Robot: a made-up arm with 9 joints. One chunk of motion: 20 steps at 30 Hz.
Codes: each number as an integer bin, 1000 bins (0 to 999) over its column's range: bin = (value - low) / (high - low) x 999, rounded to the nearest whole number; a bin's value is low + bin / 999 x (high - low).
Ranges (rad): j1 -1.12..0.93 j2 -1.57..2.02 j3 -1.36..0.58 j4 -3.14..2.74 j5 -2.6..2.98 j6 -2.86..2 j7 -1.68..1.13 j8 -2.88..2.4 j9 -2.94..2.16
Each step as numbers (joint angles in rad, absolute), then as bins.
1 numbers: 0.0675 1.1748 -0.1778 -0.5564 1.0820 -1.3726 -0.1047 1.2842 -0.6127
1 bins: 579 764 609 439 659 306 560 788 456
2 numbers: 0.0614 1.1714 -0.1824 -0.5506 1.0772 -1.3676 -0.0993 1.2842 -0.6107
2 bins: 576 763 606 440 658 307 562 788 456
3 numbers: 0.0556 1.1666 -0.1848 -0.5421 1.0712 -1.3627 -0.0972 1.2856 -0.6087
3 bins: 573 762 605 441 657 308 563 788 457
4 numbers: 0.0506 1.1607 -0.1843 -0.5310 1.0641 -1.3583 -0.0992 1.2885 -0.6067
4 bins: 570 760 605 443 656 309 562 789 457
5 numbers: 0.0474 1.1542 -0.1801 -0.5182 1.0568 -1.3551 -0.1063 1.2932 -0.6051
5 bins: 569 758 608 445 655 309 559 790 457
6 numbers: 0.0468 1.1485 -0.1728 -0.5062 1.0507 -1.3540 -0.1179 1.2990 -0.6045
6 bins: 569 756 611 447 654 310 555 791 457
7 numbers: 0.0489 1.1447 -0.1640 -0.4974 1.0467 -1.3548 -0.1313 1.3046 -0.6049
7 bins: 570 755 616 449 653 309 551 792 457
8 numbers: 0.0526 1.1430 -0.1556 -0.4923 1.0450 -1.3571 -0.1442 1.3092 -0.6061
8 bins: 571 755 620 450 653 309 546 793 457
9 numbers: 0.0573 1.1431 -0.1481 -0.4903 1.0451 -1.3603 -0.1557 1.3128 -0.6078
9 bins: 574 755 624 450 653 308 542 793 457
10 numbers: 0.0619 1.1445 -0.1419 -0.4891 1.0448 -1.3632 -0.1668 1.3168 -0.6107
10 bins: 576 755 627 450 653 308 538 794 456
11 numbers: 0.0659 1.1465 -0.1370 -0.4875 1.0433 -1.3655 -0.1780 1.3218 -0.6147
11 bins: 578 756 630 451 652 307 534 795 455
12 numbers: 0.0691 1.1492 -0.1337 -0.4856 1.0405 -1.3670 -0.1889 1.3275 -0.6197
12 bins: 579 757 631 451 652 307 530 796 455
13 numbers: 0.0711 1.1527 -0.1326 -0.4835 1.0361 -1.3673 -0.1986 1.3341 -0.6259
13 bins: 580 758 632 451 651 307 527 797 453
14 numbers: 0.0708 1.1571 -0.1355 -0.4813 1.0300 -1.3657 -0.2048 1.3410 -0.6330
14 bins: 580 759 631 452 650 307 524 799 452
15 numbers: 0.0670 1.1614 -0.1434 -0.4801 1.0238 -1.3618 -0.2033 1.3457 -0.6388
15 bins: 578 760 626 452 649 308 525 800 451
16 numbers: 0.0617 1.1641 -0.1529 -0.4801 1.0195 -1.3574 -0.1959 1.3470 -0.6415
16 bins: 576 761 622 452 648 309 528 800 450
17 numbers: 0.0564 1.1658 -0.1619 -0.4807 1.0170 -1.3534 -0.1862 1.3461 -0.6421
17 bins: 573 761 617 452 648 310 531 800 450
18 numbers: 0.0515 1.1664 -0.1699 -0.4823 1.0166 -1.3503 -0.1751 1.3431 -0.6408
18 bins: 571 761 613 452 647 310 535 799 450
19 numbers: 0.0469 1.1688 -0.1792 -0.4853 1.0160 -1.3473 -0.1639 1.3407 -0.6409
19 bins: 569 762 608 451 647 311 539 799 450
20 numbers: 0.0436 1.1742 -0.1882 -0.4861 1.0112 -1.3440 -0.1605 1.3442 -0.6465
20 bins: 567 764 603 451 647 312 540 799 449
